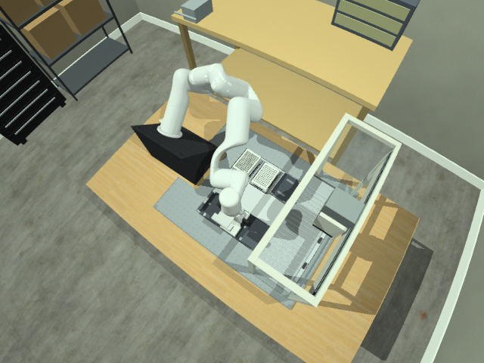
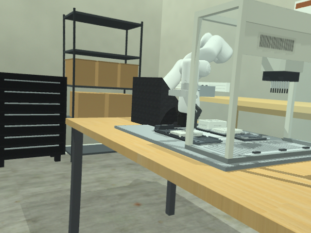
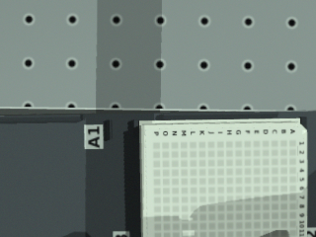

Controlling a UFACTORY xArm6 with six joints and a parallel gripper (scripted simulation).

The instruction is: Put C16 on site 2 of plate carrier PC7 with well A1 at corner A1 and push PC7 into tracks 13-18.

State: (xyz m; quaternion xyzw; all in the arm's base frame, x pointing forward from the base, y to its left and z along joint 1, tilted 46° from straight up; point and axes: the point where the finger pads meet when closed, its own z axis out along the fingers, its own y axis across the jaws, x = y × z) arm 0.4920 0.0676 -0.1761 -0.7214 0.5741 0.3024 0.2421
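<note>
The carrier PC7 is 40 mm below my hand and 10 mm behind it. From my hand the other things lie so: nest S3 (290 mm to the left, 70 mm ahead, 50 mm below); post (210 mm ahead, 190 mm above, 110 mm to the right).
</note>
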